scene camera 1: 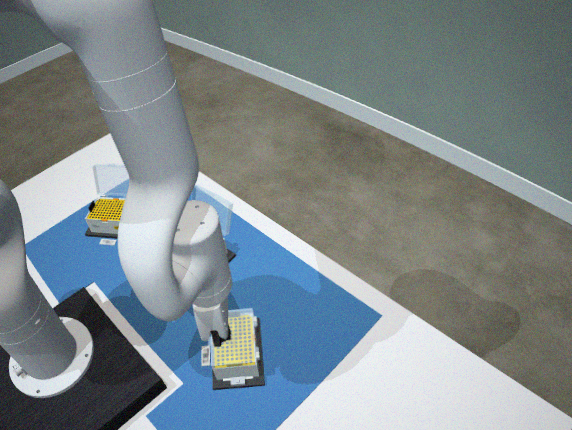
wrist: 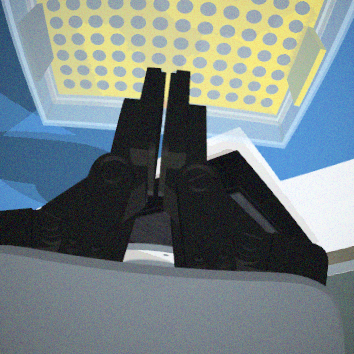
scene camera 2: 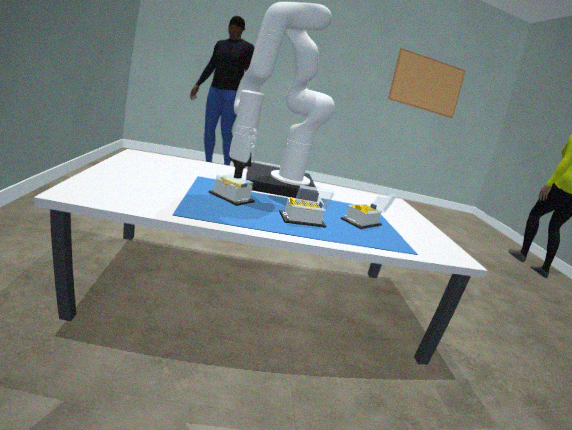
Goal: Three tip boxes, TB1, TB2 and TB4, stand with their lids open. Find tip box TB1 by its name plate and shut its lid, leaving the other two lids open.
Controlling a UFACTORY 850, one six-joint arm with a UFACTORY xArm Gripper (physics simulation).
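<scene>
My gripper (scene camera 1: 221, 340) (scene camera 2: 238, 175) (wrist: 166, 95) is shut and empty, its fingertips at the near edge of the nearest tip box (scene camera 1: 236, 371) (scene camera 2: 233, 192). That box's clear lid (wrist: 75, 112) lies down over its yellow rack; whether it is fully seated I cannot tell. A name plate (scene camera 1: 205, 355) lies beside it, too small to read. The middle tip box (scene camera 2: 305, 214) has its clear lid (scene camera 1: 220, 214) raised; the arm hides most of the box in scene camera 1. The far tip box (scene camera 1: 102, 226) (scene camera 2: 364, 217) has its lid (scene camera 1: 107, 180) (scene camera 2: 384, 203) raised.
The boxes stand on a blue mat (scene camera 1: 300, 320) (scene camera 2: 395, 241) on a white table (scene camera 1: 360, 380) (scene camera 2: 125, 175). The arm's round base (scene camera 1: 82, 345) stands on a black plate (scene camera 1: 115, 380). Two people stand beyond the table in scene camera 2.
</scene>
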